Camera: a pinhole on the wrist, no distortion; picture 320 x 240 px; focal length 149.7 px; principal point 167.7 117.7 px. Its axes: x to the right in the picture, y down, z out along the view. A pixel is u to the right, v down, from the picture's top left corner.
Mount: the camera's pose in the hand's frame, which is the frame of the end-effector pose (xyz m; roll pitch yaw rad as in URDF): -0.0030 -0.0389 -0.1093 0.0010 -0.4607 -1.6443
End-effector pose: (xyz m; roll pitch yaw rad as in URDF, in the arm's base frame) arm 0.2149 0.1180 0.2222 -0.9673 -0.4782 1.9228
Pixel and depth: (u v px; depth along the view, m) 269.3 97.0 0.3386
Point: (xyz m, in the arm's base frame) 0.0894 -0.0982 0.4128
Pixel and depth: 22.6 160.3 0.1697
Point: 0.0976 0.2140 0.1037
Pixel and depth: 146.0 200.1 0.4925
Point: -0.2265 0.2346 0.3425
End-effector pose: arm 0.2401 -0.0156 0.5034 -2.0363 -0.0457 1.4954
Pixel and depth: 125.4 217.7 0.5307
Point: 0.1391 0.3886 0.1144
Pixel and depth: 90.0 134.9 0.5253
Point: 0.2287 0.0999 0.0132
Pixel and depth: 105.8 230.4 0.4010
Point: 0.2268 0.3221 0.2024
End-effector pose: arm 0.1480 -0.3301 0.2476 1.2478 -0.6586 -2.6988
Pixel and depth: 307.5 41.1 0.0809
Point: 0.1376 -0.3148 0.1676
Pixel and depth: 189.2 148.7 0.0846
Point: 0.1339 -0.3615 0.2404
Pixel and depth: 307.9 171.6 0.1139
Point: 0.0568 -0.3007 0.2138
